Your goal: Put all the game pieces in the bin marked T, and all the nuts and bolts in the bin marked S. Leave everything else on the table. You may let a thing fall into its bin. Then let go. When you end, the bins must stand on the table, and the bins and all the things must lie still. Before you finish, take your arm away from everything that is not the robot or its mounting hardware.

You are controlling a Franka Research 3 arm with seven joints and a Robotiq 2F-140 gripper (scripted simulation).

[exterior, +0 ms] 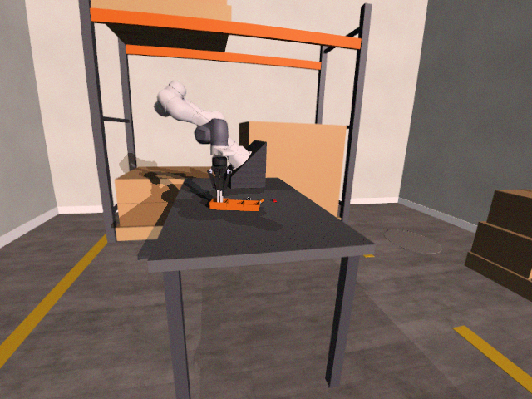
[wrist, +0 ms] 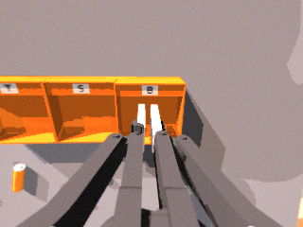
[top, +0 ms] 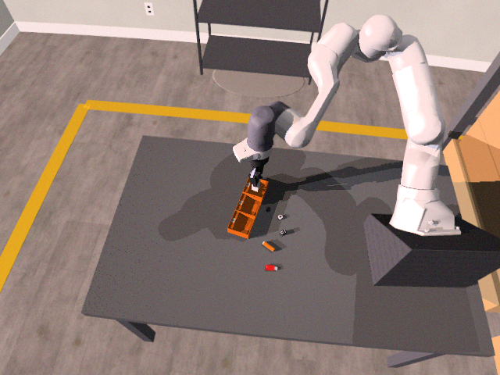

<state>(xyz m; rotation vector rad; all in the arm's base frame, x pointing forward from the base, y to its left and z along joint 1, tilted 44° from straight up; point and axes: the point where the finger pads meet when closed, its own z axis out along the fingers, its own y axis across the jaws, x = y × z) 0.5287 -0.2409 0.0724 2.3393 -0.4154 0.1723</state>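
Now: hand 80 mm to the right of the orange bin tray, 40 mm above it and 30 mm short of it. Round my hand: grey nut (110 mm to the left, 100 mm behind, 60 mm below); black die (180 mm to the left, 110 mm behind, 50 mm below); dark nut (80 mm to the left, 60 mm below, 50 mm behind).
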